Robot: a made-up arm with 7 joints. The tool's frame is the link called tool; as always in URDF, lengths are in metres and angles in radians. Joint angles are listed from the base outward.
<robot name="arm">
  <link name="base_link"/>
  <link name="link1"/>
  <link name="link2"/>
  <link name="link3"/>
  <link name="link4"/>
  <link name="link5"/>
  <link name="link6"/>
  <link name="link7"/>
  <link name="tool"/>
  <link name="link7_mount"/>
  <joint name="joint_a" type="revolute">
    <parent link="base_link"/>
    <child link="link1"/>
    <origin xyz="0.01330 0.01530 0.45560" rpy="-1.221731 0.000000 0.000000"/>
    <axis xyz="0 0 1"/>
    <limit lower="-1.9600" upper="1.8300"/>
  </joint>
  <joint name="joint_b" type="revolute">
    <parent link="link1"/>
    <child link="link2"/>
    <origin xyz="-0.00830 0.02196 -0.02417" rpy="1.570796 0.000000 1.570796"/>
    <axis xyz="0 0 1"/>
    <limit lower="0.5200" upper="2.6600"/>
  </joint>
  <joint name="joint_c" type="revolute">
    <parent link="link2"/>
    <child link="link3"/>
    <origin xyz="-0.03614 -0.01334 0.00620" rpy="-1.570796 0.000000 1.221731"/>
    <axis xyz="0 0 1"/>
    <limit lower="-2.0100" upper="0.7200"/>
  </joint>
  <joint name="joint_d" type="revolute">
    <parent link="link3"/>
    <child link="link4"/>
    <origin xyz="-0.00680 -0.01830 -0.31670" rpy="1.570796 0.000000 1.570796"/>
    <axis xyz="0 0 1"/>
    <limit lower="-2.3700" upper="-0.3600"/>
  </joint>
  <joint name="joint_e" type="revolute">
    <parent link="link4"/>
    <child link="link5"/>
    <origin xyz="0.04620 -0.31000 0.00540" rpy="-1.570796 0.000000 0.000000"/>
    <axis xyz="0 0 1"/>
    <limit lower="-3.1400" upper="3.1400"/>
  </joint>
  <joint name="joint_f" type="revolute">
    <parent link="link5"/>
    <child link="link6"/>
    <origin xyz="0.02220 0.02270 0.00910" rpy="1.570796 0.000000 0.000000"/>
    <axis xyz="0 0 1"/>
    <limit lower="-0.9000" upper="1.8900"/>
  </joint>
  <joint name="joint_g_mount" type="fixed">
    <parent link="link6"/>
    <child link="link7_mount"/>
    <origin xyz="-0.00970 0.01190 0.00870"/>
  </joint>
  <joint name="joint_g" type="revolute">
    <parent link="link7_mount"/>
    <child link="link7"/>
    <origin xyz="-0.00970 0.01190 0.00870" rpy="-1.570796 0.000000 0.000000"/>
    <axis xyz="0 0 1"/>
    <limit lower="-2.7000" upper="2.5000"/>
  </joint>
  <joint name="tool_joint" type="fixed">
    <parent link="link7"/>
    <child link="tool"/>
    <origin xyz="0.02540 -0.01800 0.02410" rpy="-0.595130 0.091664 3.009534"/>
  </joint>
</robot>
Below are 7 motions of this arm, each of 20 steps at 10 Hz.
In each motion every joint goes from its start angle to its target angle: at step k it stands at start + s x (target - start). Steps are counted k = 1, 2, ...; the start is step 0. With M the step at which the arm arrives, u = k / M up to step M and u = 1 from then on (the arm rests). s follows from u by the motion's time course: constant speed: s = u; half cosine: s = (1 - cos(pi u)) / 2; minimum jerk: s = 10 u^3 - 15 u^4 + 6 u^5.
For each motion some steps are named. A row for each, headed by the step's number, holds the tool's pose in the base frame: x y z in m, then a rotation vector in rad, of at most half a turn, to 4 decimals.
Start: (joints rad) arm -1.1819 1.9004 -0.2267 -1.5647 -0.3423 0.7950 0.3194
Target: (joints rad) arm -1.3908 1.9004 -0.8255 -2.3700 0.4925 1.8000 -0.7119
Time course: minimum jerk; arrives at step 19
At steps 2, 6, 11, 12, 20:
2: 0.2229 0.2277 0.7514 1.7102 -1.2355 -0.2445
6: 0.2401 0.1838 0.7358 1.6489 -1.0623 -0.2791
11: 0.2663 0.0780 0.6807 1.4590 -0.3894 -0.5285
12: 0.2690 0.0598 0.6680 1.4204 -0.2257 -0.5989
20: 0.2734 0.0114 0.6253 1.3004 0.3065 -0.8295

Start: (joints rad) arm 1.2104 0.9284 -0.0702 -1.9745 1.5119 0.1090 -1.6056
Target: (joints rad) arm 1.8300 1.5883 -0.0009 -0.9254 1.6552 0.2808 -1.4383
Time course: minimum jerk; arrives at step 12
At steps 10, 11, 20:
10: -0.2256 0.4758 0.4735 -0.1341 1.3285 -0.5017
11: -0.2190 0.4812 0.4851 -0.1141 1.3665 -0.4878
20: -0.2178 0.4821 0.4870 -0.1106 1.3728 -0.4855

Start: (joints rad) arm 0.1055 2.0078 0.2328 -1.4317 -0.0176 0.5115 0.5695
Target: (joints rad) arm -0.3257 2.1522 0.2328 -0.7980 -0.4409 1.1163 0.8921
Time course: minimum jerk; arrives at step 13
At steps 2, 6, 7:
2: 0.2686 0.3397 0.5942 1.1633 -0.7621 -0.6835
6: 0.2387 0.3634 0.6679 1.4659 -0.8989 -0.1430
7: 0.2227 0.3725 0.6920 1.5545 -0.9505 0.0673

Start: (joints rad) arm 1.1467 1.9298 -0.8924 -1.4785 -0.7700 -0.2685 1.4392
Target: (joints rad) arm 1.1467 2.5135 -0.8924 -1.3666 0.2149 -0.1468 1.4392
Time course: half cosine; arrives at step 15
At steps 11, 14, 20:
11: 0.0321 0.4862 0.4808 0.0736 0.7776 -0.2725
14: 0.0675 0.4786 0.4996 0.1901 0.6954 -0.2377
20: 0.0700 0.4779 0.5009 0.1981 0.6892 -0.2355

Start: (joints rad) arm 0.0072 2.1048 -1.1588 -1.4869 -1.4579 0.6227 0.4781
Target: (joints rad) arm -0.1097 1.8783 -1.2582 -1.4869 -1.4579 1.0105 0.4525
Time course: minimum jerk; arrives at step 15
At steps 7, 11, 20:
7: 0.1163 0.4393 0.3254 1.6114 0.9654 -1.8947
11: 0.1185 0.4281 0.2756 1.7530 0.7784 -1.7985
20: 0.1200 0.4239 0.2620 1.7890 0.7270 -1.7681

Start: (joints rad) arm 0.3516 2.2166 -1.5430 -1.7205 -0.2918 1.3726 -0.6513
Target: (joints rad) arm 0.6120 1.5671 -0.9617 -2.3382 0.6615 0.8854 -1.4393
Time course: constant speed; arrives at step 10
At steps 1, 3, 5, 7, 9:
1: -0.0562 0.3831 0.2796 0.5514 2.5850 -1.2763
3: -0.0447 0.3266 0.2208 0.1660 2.3490 -1.5470
5: -0.0317 0.2644 0.1817 -0.1766 2.0318 -1.8220
7: -0.0165 0.2025 0.1620 -0.4558 1.6356 -2.0747
9: 0.0005 0.1462 0.1600 -0.6543 1.1733 -2.2808

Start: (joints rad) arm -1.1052 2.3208 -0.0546 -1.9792 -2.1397 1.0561 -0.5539
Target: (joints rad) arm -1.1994 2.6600 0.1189 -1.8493 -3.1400 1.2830 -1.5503
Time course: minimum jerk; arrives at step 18
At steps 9, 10, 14, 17, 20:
9: 0.0858 0.1015 0.8287 -0.7752 -0.7647 -2.1682
10: 0.0680 0.0953 0.8415 -0.5054 -0.7455 -2.2445
14: 0.0060 0.0656 0.8730 0.3136 -0.5476 -2.3493
17: -0.0093 0.0564 0.8780 0.4944 -0.4727 -2.3447
20: -0.0096 0.0562 0.8781 0.4981 -0.4710 -2.3445

